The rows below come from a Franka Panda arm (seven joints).
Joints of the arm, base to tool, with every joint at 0 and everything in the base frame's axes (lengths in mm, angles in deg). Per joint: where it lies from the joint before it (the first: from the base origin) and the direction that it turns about. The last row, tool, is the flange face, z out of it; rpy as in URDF.
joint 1: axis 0 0 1 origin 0 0 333
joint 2: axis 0 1 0 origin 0 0 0
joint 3: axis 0 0 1 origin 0 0 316
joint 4: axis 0 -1 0 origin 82.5 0 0
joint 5: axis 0 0 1 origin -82.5 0 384
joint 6: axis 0 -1 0 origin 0 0 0
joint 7: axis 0 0 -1 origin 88 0 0
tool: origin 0 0 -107 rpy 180 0 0
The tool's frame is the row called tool.
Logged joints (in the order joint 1, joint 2, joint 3, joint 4, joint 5, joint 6, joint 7), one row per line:
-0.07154, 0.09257, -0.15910, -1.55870, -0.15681, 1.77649, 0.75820
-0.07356, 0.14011, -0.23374, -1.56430, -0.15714, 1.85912, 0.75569
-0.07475, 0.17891, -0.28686, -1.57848, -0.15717, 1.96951, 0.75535
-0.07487, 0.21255, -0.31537, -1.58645, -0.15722, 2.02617, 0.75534
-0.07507, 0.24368, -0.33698, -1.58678, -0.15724, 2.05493, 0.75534
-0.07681, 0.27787, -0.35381, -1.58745, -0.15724, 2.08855, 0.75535
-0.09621, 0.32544, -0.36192, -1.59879, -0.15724, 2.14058, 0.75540
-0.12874, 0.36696, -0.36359, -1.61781, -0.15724, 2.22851, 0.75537
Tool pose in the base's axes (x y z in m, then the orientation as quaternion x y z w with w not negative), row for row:
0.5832, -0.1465, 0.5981, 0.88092, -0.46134, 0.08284, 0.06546
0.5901, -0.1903, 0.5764, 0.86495, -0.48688, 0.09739, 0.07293
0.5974, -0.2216, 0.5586, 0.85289, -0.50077, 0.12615, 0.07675
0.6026, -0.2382, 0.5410, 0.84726, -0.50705, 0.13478, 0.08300
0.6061, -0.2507, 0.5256, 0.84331, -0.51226, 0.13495, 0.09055
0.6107, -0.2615, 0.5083, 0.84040, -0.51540, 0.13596, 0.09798
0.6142, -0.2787, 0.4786, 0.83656, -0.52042, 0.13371, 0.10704
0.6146, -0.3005, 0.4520, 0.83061, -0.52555, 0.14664, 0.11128
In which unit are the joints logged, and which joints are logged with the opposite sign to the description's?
The joints are logged in radians. Opposite sign: none.
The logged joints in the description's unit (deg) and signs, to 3 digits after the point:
-4.099, 5.304, -9.116, -89.307, -8.985, 101.785, 43.442
-4.215, 8.028, -13.392, -89.628, -9.003, 106.520, 43.298
-4.283, 10.251, -16.436, -90.440, -9.005, 112.845, 43.278
-4.290, 12.178, -18.069, -90.897, -9.008, 116.091, 43.278
-4.301, 13.962, -19.308, -90.916, -9.009, 117.739, 43.278
-4.401, 15.921, -20.272, -90.954, -9.009, 119.665, 43.278
-5.512, 18.646, -20.736, -91.604, -9.009, 122.646, 43.281
-7.376, 21.025, -20.832, -92.694, -9.009, 127.684, 43.280

